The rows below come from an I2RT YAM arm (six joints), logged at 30 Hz.
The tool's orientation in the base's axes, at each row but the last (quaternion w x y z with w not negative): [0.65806, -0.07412, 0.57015, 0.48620]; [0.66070, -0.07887, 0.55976, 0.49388]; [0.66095, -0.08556, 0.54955, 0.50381]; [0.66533, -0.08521, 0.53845, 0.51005]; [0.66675, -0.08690, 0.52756, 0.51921]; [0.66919, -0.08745, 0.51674, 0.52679]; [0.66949, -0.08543, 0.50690, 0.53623]
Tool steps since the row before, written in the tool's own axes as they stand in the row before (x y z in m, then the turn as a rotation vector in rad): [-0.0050, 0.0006, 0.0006, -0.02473, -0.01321, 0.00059]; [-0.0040, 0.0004, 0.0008, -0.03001, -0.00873, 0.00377]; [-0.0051, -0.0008, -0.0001, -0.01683, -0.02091, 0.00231]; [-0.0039, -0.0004, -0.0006, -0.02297, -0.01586, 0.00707]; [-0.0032, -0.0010, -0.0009, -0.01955, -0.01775, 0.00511]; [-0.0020, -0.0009, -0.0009, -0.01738, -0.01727, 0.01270]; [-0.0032, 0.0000, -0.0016, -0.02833, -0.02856, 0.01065]
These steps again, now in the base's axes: [0.0006, -0.0021, 0.0046, 0.01301, -0.02017, 0.01450]; [0.0007, -0.0015, 0.0037, 0.01240, -0.01882, 0.02198]; [0.0011, -0.0034, 0.0038, 0.01925, -0.01807, 0.00534]; [0.0003, -0.0029, 0.0027, 0.01897, -0.01617, 0.01441]; [0.0005, -0.0030, 0.0017, 0.01892, -0.01626, 0.01004]; [0.0004, -0.0022, 0.0008, 0.02290, -0.00970, 0.01196]; [-0.0007, -0.0031, 0.0017, 0.03175, -0.02260, 0.01459]
